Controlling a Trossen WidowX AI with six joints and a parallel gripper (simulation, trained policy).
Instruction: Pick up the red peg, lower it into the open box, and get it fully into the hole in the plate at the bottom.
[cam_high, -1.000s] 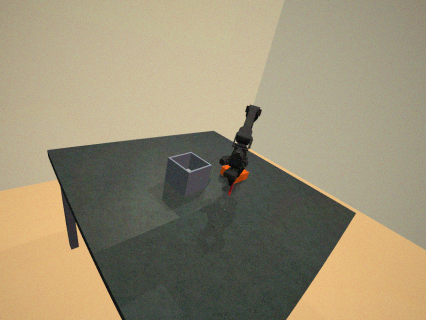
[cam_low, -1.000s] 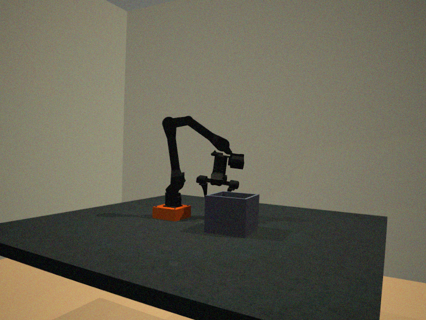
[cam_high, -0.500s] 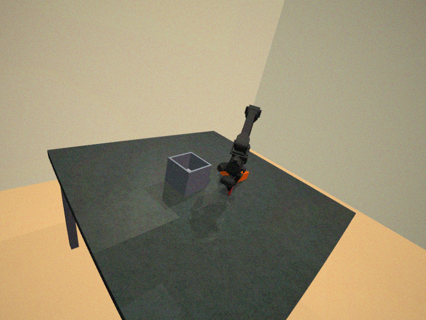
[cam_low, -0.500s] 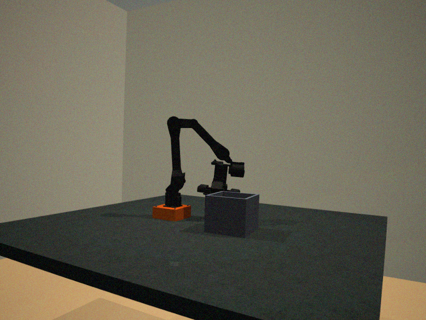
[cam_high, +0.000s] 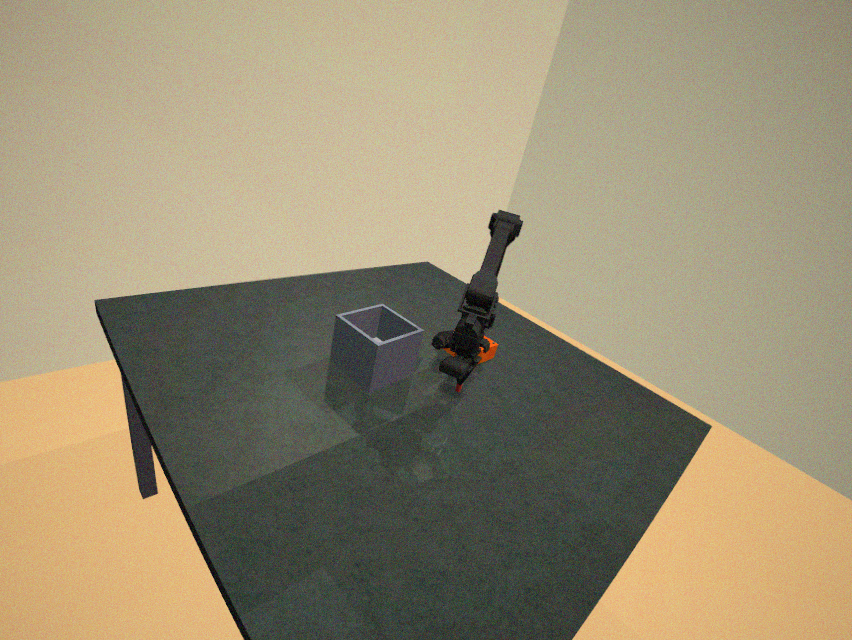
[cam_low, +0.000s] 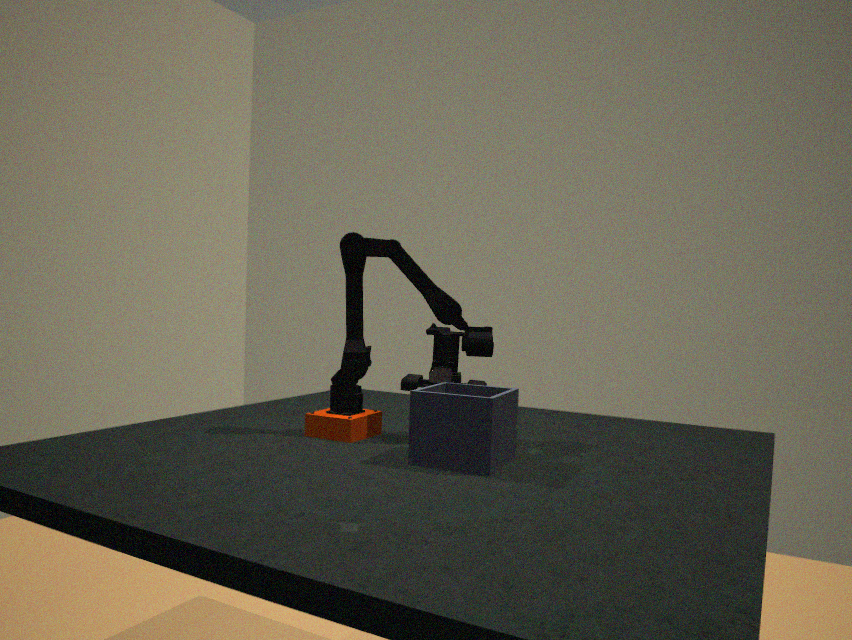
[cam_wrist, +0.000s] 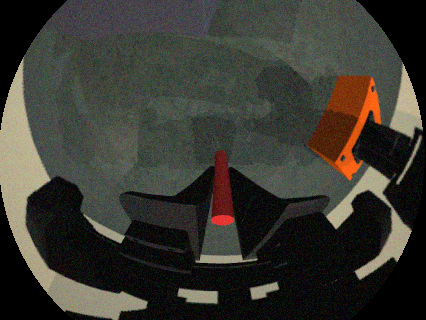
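Right now the plate is 150 mm ahead of my gripper tip, 190 mm to the right of it and 20 mm above it. From my gripper tip the other things lie so: red peg 10 mm above.
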